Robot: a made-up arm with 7 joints. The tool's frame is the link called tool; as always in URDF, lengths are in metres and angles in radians. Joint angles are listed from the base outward.
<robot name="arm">
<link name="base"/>
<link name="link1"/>
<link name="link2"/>
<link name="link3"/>
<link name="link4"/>
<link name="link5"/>
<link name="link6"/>
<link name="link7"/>
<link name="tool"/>
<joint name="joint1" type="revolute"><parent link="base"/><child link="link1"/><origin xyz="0 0 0.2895"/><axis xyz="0 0 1"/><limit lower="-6.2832" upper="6.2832"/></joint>
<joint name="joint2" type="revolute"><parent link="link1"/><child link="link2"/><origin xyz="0 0 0"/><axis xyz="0 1 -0.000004"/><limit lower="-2.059" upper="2.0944"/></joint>
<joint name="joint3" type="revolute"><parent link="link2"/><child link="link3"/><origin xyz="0 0 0.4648"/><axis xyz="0 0 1"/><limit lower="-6.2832" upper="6.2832"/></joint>
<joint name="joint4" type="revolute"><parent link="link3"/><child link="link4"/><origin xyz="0.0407 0 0"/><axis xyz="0 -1 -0.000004"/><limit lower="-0.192" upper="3.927"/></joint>
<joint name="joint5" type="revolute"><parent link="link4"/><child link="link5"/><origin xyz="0.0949 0 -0.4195"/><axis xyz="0 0.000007 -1"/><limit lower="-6.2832" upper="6.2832"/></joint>
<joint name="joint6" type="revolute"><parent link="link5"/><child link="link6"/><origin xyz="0 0 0"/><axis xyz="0 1 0.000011"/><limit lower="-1.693" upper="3.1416"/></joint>
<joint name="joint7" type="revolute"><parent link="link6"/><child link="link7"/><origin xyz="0.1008 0 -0.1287"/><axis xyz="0 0.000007 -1"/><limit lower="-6.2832" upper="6.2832"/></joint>
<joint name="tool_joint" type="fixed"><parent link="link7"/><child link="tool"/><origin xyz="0 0 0" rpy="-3.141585 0 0"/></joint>
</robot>
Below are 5 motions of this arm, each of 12 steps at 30 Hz.
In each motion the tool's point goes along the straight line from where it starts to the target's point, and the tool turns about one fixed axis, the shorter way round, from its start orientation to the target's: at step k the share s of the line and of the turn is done. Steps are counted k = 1, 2, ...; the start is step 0. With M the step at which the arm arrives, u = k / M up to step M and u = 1 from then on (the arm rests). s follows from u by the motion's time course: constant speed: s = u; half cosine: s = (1 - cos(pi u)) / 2; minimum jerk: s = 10 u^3 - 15 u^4 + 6 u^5.
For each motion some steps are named. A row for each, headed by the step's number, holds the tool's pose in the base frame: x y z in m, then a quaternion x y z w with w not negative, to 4 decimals.
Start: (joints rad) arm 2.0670 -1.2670 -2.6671 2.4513 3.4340 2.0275 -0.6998
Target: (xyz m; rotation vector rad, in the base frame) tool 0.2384 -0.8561 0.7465 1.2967 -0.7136 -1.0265
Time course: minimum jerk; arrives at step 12
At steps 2, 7, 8, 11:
2: 0.4729 -0.8436 0.4539 0.3542 -0.0855 -0.7150 0.5966
7: 0.3227 -0.8516 0.6413 0.4981 -0.2338 -0.5544 0.6245
8: 0.2894 -0.8534 0.6828 0.5255 -0.2647 -0.5132 0.6248
11: 0.2396 -0.8560 0.7450 0.5633 -0.3094 -0.4483 0.6213

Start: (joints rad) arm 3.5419 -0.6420 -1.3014 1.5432 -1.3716 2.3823 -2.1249
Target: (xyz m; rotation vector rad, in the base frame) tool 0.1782 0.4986 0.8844 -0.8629 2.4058 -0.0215
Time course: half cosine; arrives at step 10
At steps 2, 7, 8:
2: 0.1353 0.5536 0.7010 -0.3516 0.8324 -0.2678 0.3343
7: 0.1684 0.5111 0.8426 -0.3319 0.8914 -0.0680 0.3011
8: 0.1737 0.5044 0.8650 -0.3274 0.8971 -0.0358 0.2946

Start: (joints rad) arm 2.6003 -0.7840 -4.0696 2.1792 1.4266 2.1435 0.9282
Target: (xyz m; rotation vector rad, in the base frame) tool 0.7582 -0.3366 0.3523 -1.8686 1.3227 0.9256
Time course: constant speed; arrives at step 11
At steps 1, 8, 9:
1: 0.5942 -0.5465 0.5721 -0.5383 0.7132 0.1857 0.4088
8: 0.7090 -0.3996 0.4183 -0.6690 0.5749 0.3067 0.3577
9: 0.7254 -0.3786 0.3963 -0.6849 0.5524 0.3228 0.3488

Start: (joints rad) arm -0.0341 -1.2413 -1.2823 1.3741 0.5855 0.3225 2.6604
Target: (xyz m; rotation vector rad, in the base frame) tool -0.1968 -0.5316 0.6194 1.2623 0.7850 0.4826
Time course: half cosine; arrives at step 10
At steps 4, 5, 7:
4: -0.3535 -0.5755 0.6005 0.5558 0.3037 0.1325 0.7624
5: -0.3165 -0.5651 0.6050 0.5595 0.3159 0.1527 0.7509
7: -0.2461 -0.5454 0.6134 0.5655 0.3384 0.1910 0.7274

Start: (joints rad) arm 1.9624 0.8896 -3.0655 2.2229 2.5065 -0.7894 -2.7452
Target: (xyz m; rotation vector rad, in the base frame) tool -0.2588 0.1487 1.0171 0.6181 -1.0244 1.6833
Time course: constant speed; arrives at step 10
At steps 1, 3, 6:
1: -0.1770 0.2281 1.0520 0.2104 -0.3316 0.7077 0.5873
3: -0.1952 0.2104 1.0443 0.2211 -0.3531 0.7070 0.5715
6: -0.2224 0.1840 1.0326 0.2368 -0.3848 0.7048 0.5469

